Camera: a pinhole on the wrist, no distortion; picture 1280 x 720 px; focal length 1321.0 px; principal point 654.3 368.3 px. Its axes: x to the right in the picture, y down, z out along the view. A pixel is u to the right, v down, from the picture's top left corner.
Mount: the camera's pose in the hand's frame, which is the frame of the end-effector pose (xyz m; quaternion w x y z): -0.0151 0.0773 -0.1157 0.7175 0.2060 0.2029 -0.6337
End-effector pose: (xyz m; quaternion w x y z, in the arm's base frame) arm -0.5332 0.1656 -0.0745 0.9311 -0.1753 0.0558 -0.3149
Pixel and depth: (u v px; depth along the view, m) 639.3 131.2 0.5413
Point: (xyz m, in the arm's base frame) -0.6669 0.1527 0.3193
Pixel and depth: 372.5 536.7 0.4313
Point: -0.4811 0.1681 0.2307
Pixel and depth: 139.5 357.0 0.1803
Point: -0.5127 0.2249 -0.0192
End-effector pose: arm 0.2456 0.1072 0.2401 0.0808 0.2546 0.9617 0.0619
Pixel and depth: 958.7 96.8 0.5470
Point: 0.2136 -0.2148 -0.0632
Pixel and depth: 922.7 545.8 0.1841
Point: 0.2072 0.0729 0.2117
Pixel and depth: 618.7 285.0 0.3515
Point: 0.2496 0.0112 0.0480
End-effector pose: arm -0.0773 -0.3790 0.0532 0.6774 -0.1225 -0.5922 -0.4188
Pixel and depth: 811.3 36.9 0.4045
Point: -0.3462 -0.3335 -0.0496
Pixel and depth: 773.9 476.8 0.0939
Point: -0.0341 -0.3933 0.0450
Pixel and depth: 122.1 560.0 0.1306
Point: -0.0573 -0.3332 0.0775
